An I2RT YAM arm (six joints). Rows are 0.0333 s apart.
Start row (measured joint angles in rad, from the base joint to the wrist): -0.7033, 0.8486, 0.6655, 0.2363, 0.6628, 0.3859
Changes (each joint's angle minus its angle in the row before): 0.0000, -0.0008, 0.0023, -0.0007, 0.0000, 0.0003; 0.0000, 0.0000, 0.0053, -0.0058, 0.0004, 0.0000; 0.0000, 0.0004, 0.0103, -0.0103, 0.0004, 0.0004; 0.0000, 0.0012, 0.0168, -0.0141, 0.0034, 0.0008; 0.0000, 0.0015, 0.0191, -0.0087, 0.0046, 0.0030; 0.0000, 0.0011, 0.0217, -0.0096, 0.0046, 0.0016; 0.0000, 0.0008, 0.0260, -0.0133, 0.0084, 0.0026; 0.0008, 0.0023, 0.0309, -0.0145, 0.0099, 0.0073; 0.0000, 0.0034, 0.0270, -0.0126, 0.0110, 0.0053; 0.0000, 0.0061, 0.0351, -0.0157, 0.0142, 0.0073; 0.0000, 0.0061, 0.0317, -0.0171, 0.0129, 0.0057; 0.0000, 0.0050, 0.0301, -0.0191, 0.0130, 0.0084; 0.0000, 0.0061, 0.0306, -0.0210, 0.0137, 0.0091; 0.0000, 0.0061, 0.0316, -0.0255, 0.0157, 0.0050; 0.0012, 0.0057, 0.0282, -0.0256, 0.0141, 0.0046; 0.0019, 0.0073, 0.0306, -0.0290, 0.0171, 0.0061; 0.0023, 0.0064, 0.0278, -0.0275, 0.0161, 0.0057; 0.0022, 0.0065, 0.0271, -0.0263, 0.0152, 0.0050; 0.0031, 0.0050, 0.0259, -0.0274, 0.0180, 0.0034; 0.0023, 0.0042, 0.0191, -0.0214, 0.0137, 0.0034; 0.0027, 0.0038, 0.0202, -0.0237, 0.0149, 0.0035
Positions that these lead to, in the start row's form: -0.7033, 0.8478, 0.6678, 0.2356, 0.6628, 0.3862; -0.7033, 0.8478, 0.6731, 0.2298, 0.6632, 0.3862; -0.7033, 0.8482, 0.6834, 0.2195, 0.6636, 0.3866; -0.7033, 0.8494, 0.7002, 0.2054, 0.6670, 0.3874; -0.7033, 0.8509, 0.7193, 0.1967, 0.6716, 0.3904; -0.7033, 0.8520, 0.7410, 0.1871, 0.6762, 0.3920; -0.7033, 0.8528, 0.7670, 0.1738, 0.6846, 0.3946; -0.7025, 0.8551, 0.7979, 0.1593, 0.6945, 0.4019; -0.7025, 0.8585, 0.8249, 0.1467, 0.7055, 0.4072; -0.7025, 0.8646, 0.8600, 0.1310, 0.7197, 0.4145; -0.7025, 0.8707, 0.8917, 0.1139, 0.7326, 0.4202; -0.7025, 0.8757, 0.9218, 0.0948, 0.7456, 0.4286; -0.7025, 0.8818, 0.9524, 0.0738, 0.7593, 0.4377; -0.7025, 0.8879, 0.9840, 0.0483, 0.7750, 0.4427; -0.7013, 0.8936, 1.0122, 0.0227, 0.7891, 0.4473; -0.6994, 0.9009, 1.0428, -0.0063, 0.8062, 0.4534; -0.6971, 0.9073, 1.0706, -0.0338, 0.8223, 0.4591; -0.6949, 0.9138, 1.0977, -0.0601, 0.8375, 0.4641; -0.6918, 0.9188, 1.1236, -0.0875, 0.8555, 0.4675; -0.6895, 0.9230, 1.1427, -0.1089, 0.8692, 0.4709; -0.6868, 0.9268, 1.1629, -0.1326, 0.8841, 0.4744
